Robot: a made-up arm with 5 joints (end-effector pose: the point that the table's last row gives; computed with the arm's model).
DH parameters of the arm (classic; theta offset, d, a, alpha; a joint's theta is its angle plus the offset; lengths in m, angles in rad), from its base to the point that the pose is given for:
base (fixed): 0.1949 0 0.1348 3.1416
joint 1: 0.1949 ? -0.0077 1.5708
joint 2: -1.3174 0 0.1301 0
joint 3: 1.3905 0 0.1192 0
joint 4: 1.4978 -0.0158 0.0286 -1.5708
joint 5: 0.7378 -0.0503 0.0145 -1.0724
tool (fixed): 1.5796 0.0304 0 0
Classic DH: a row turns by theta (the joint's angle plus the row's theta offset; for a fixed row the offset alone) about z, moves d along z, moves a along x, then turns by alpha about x.
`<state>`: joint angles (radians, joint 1 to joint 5).
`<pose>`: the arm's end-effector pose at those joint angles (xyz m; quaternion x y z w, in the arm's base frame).
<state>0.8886 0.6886 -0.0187 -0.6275 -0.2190</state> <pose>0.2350 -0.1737 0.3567 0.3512 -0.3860 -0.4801 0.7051</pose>
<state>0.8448 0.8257 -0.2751 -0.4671 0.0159</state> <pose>0.2562 -0.1816 0.3583 0.2682 -0.3296 -0.4687 0.7744</pose>
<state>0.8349 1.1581 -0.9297 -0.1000 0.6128</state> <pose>0.2865 -0.1975 0.3653 0.0205 -0.2096 -0.4232 0.8812</pose>
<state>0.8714 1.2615 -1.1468 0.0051 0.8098</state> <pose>0.2853 -0.2039 0.3688 -0.0701 -0.1749 -0.4138 0.8907</pose>
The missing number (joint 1, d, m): -0.3903
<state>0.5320 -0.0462 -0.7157 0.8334 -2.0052</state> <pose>0.2501 -0.0548 0.5326 0.9056 -0.2842 -0.3067 0.0708</pose>
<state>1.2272 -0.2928 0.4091 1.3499 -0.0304</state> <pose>0.1183 -0.0700 0.4600 0.4342 0.2099 -0.7455 0.4602</pose>
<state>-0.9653 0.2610 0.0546 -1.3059 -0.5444</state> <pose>0.2930 0.1797 0.4676 0.7880 -0.1807 0.4025 0.4295</pose>
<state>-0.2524 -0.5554 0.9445 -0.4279 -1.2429</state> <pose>0.2353 0.0195 0.4086 0.8489 -0.0319 -0.1308 0.5112</pose>
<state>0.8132 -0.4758 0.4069 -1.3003 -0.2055</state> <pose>0.1791 -0.0906 0.5462 0.1336 -0.8195 -0.0096 0.5571</pose>
